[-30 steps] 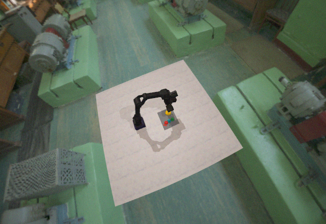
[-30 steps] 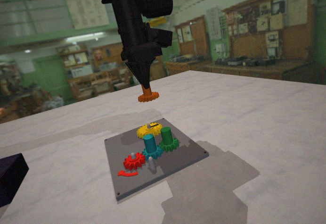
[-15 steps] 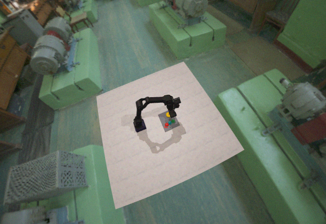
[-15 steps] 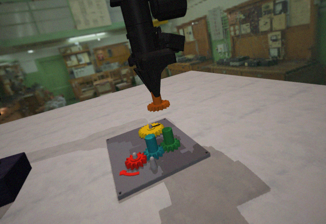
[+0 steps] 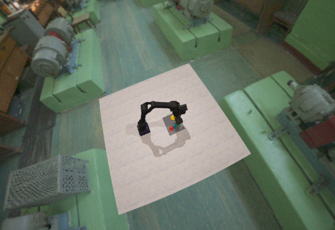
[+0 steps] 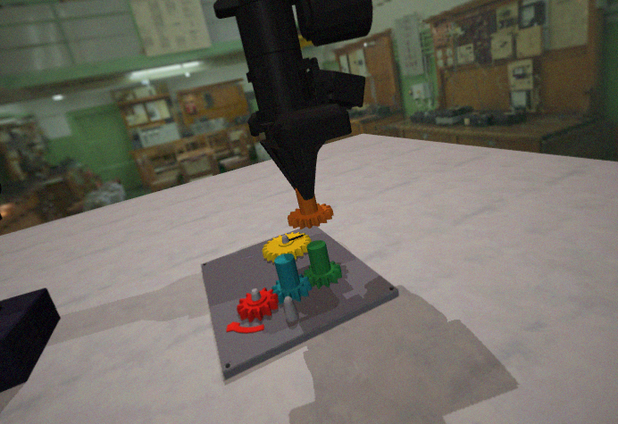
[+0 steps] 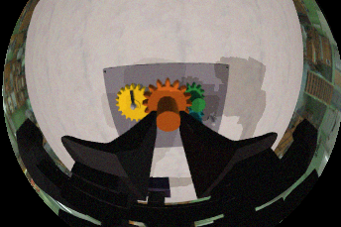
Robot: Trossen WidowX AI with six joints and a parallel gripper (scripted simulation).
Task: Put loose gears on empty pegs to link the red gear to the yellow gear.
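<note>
The green gear lies 2 cm behind my gripper tip, 4 cm to the right of it and 6 cm below it. Also, from my gripper tip: yellow gear 2 cm behind, 5 cm to the left, 7 cm below; orange gear 1 cm below; teal gear 5 cm behind, 4 cm to the right, 6 cm below.
</note>
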